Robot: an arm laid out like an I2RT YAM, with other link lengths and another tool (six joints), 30 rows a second.
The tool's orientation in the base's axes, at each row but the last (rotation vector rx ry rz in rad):
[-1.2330, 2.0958, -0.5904]
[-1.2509, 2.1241, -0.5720]
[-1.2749, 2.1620, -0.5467]
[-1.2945, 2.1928, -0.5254]
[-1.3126, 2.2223, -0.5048]
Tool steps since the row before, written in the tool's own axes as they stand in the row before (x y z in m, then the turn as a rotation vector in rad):
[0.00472, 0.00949, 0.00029, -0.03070, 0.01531, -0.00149]
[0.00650, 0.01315, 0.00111, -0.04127, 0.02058, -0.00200]
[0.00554, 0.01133, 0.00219, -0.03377, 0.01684, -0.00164]
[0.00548, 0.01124, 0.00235, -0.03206, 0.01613, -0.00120]
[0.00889, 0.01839, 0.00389, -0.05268, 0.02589, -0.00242]
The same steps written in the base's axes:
[-0.00724, 0.00019, -0.00774, 0.00091, 0.03433, 0.00000]
[-0.00989, 0.00027, -0.01088, 0.00122, 0.04614, 0.00000]
[-0.00812, 0.00022, -0.00989, 0.00100, 0.03776, 0.00000]
[-0.00831, 0.00023, -0.00964, 0.00107, 0.03589, -0.00036]
[-0.01409, 0.00046, -0.01529, 0.00193, 0.05872, 0.00011]

